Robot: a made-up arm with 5 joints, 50 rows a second.
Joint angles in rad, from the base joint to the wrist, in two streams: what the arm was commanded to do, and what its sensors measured. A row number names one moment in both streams.
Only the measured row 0 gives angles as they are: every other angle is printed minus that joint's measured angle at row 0.
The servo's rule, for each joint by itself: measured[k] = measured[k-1] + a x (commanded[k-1-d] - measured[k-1]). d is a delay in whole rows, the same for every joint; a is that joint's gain. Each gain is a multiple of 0.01, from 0.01 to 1. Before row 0 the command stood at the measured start. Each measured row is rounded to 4 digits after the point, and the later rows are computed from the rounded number. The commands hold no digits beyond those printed.
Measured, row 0:
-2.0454 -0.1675 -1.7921 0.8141 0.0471
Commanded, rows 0 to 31:
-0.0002 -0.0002 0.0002 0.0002 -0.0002
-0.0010 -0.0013 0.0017 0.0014 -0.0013
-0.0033 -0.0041 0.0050 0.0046 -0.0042
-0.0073 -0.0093 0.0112 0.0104 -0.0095
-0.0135 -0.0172 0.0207 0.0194 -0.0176
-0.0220 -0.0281 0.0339 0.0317 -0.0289
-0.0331 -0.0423 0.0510 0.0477 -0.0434
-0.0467 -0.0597 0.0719 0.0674 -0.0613
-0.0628 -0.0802 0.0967 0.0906 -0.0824
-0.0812 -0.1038 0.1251 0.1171 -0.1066
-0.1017 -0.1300 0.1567 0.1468 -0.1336
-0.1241 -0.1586 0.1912 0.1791 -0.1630
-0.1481 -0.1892 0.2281 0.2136 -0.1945
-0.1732 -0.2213 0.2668 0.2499 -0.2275
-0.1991 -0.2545 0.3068 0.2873 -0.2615
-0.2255 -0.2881 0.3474 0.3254 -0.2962
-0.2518 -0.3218 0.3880 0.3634 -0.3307
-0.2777 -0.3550 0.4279 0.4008 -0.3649
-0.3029 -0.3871 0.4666 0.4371 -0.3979
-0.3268 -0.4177 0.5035 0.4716 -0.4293
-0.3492 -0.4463 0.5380 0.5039 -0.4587
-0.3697 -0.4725 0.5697 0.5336 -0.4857
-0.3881 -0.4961 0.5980 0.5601 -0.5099
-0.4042 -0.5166 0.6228 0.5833 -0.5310
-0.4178 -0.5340 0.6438 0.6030 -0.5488
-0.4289 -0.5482 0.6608 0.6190 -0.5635
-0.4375 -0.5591 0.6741 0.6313 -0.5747
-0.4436 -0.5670 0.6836 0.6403 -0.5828
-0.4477 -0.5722 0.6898 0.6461 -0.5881
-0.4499 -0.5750 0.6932 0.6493 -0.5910
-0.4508 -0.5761 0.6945 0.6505 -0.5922
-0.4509 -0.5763 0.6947 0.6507 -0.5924
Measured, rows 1 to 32:
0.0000 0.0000 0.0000 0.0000 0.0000
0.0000 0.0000 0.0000 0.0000 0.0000
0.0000 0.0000 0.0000 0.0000 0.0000
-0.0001 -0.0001 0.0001 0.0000 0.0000
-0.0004 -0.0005 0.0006 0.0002 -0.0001
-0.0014 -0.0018 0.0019 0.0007 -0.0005
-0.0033 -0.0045 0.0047 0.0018 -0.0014
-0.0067 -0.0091 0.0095 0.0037 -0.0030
-0.0117 -0.0159 0.0168 0.0068 -0.0056
-0.0188 -0.0254 0.0271 0.0113 -0.0094
-0.0280 -0.0377 0.0405 0.0175 -0.0146
-0.0395 -0.0530 0.0574 0.0255 -0.0214
-0.0533 -0.0713 0.0777 0.0356 -0.0299
-0.0693 -0.0924 0.1014 0.0478 -0.0403
-0.0874 -0.1162 0.1283 0.0622 -0.0526
-0.1074 -0.1425 0.1582 0.0789 -0.0668
-0.1291 -0.1709 0.1908 0.0977 -0.0829
-0.1522 -0.2010 0.2256 0.1186 -0.1008
-0.1764 -0.2324 0.2621 0.1413 -0.1203
-0.2013 -0.2646 0.2999 0.1657 -0.1413
-0.2265 -0.2971 0.3383 0.1916 -0.1637
-0.2517 -0.3295 0.3768 0.2186 -0.1871
-0.2765 -0.3613 0.4148 0.2464 -0.2113
-0.3005 -0.3919 0.4518 0.2747 -0.2360
-0.3233 -0.4209 0.4872 0.3032 -0.2610
-0.3447 -0.4480 0.5204 0.3315 -0.2859
-0.3643 -0.4727 0.5511 0.3592 -0.3104
-0.3820 -0.4948 0.5789 0.3860 -0.3342
-0.3975 -0.5140 0.6035 0.4116 -0.3571
-0.4107 -0.5302 0.6247 0.4358 -0.3789
-0.4216 -0.5434 0.6424 0.4583 -0.3993
-0.4302 -0.5538 0.6566 0.4790 -0.4182
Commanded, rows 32 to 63:
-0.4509 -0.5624 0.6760 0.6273 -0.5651
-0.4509 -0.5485 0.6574 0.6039 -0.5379
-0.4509 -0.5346 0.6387 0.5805 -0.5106
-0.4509 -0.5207 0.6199 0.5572 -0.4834
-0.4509 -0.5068 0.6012 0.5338 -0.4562
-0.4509 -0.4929 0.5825 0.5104 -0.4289
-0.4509 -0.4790 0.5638 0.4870 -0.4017
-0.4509 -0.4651 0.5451 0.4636 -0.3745
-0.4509 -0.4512 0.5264 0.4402 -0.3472
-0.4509 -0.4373 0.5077 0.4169 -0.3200
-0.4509 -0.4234 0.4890 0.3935 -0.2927
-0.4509 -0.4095 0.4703 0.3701 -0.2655
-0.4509 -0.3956 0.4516 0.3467 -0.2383
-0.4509 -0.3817 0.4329 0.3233 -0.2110
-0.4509 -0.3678 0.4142 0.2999 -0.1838
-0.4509 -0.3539 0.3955 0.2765 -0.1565
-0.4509 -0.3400 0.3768 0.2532 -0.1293
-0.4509 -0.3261 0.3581 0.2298 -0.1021
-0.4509 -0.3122 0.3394 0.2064 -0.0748
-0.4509 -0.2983 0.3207 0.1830 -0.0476
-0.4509 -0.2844 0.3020 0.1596 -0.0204
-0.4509 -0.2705 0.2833 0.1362 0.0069
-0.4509 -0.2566 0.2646 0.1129 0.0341
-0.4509 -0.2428 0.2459 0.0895 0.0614
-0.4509 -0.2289 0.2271 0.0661 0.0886
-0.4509 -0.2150 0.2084 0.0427 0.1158
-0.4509 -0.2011 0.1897 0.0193 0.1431
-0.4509 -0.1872 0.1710 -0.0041 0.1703
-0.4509 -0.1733 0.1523 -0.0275 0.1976
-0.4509 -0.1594 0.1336 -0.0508 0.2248
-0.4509 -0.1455 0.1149 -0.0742 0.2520
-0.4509 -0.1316 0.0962 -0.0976 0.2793
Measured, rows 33 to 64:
-0.4367 -0.5614 0.6676 0.4977 -0.4355
-0.4414 -0.5667 0.6757 0.5145 -0.4512
-0.4445 -0.5702 0.6814 0.5295 -0.4653
-0.4466 -0.5674 0.6798 0.5403 -0.4753
-0.4480 -0.5606 0.6731 0.5473 -0.4816
-0.4490 -0.5512 0.6628 0.5510 -0.4845
-0.4496 -0.5402 0.6499 0.5517 -0.4844
-0.4500 -0.5282 0.6353 0.5497 -0.4816
-0.4503 -0.5155 0.6195 0.5454 -0.4763
-0.4505 -0.5024 0.6028 0.5390 -0.4688
-0.4506 -0.4890 0.5855 0.5307 -0.4594
-0.4507 -0.4754 0.5678 0.5207 -0.4482
-0.4508 -0.4617 0.5498 0.5093 -0.4354
-0.4508 -0.4479 0.5316 0.4966 -0.4211
-0.4508 -0.4341 0.5132 0.4827 -0.4055
-0.4508 -0.4202 0.4947 0.4677 -0.3888
-0.4508 -0.4063 0.4762 0.4518 -0.3710
-0.4508 -0.3924 0.4576 0.4351 -0.3523
-0.4508 -0.3785 0.4390 0.4177 -0.3327
-0.4508 -0.3646 0.4203 0.3996 -0.3124
-0.4508 -0.3507 0.4016 0.3809 -0.2914
-0.4508 -0.3368 0.3829 0.3617 -0.2697
-0.4508 -0.3229 0.3642 0.3420 -0.2475
-0.4508 -0.3090 0.3455 0.3219 -0.2248
-0.4508 -0.2951 0.3268 0.3015 -0.2016
-0.4508 -0.2812 0.3081 0.2808 -0.1780
-0.4508 -0.2674 0.2894 0.2598 -0.1541
-0.4508 -0.2535 0.2707 0.2385 -0.1298
-0.4508 -0.2396 0.2520 0.2170 -0.1052
-0.4508 -0.2257 0.2333 0.1953 -0.0804
-0.4508 -0.2118 0.2146 0.1734 -0.0553
-0.4508 -0.1979 0.1959 0.1513 -0.0300

